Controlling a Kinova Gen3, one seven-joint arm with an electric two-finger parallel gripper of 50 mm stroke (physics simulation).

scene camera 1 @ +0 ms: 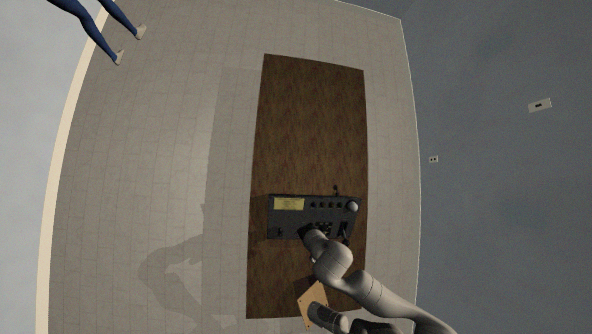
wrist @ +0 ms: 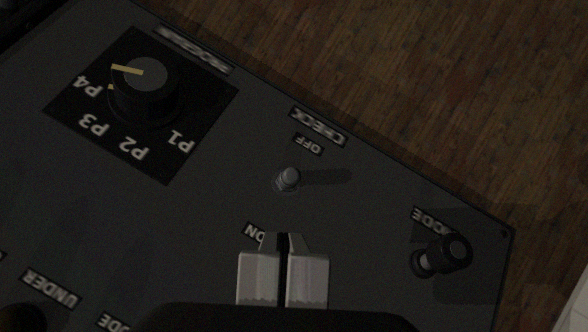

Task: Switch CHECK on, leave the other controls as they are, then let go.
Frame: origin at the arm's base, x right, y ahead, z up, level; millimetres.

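Where they show: gripper, between the fingertips: (wrist: 281,258); arm's base, origin of its link: (scene camera 1: 312,309).
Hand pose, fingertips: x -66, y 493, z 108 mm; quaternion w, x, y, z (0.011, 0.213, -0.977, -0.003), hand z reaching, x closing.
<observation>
Things, the pixels of their top centre, and the offset from my fingertips. "spot": a spot on its surface instead. Level surfaces: height alone.
- CHECK switch, a spot on its surface: (wrist: 289,177) spot: dy -35, dx +11, dz -90 mm
- dark control panel, a spot on its surface: (wrist: 200,220) spot: dy +19, dx +50, dz -114 mm
- PROGRAM knob, centre of its top: (wrist: 143,71) dy -52, dx +129, dz -103 mm
- black MODE toggle, centre of its top: (wrist: 451,268) (scene camera 1: 280,232) dy -33, dx -110, dz -93 mm
- white round knob, a spot on its surface: (scene camera 1: 352,205) spot: dy +105, dx +254, dz -26 mm
- lever, centre of its top: (scene camera 1: 346,236) dy -73, dx +248, dz -89 mm
- wooden table, height of its surface: dz -231 mm
The CHECK switch (wrist: 289,177) is a small grey toggle on the dark control panel (scene camera 1: 294,218) (wrist: 200,220), between its OFF label (wrist: 308,144) and ON label (wrist: 253,232). It shows almost end-on, its cap slightly to the OFF side of its base; I cannot tell for certain which way it leans. My gripper (wrist: 281,258) (scene camera 1: 303,231) is shut with nothing between the fingertips. In the wrist view the tips show below the toggle, apart from it, over the edge of the ON label. In the scene view the gripper and arm hide the switch.
The PROGRAM knob (wrist: 145,74) is near P4, left of CHECK. The black MODE toggle (wrist: 456,250) (scene camera 1: 280,231) stands on the other side. Several small knobs, a white round knob (scene camera 1: 352,205) and a lever (scene camera 1: 345,234) are also on the panel, on the wooden table (scene camera 1: 310,125).
</observation>
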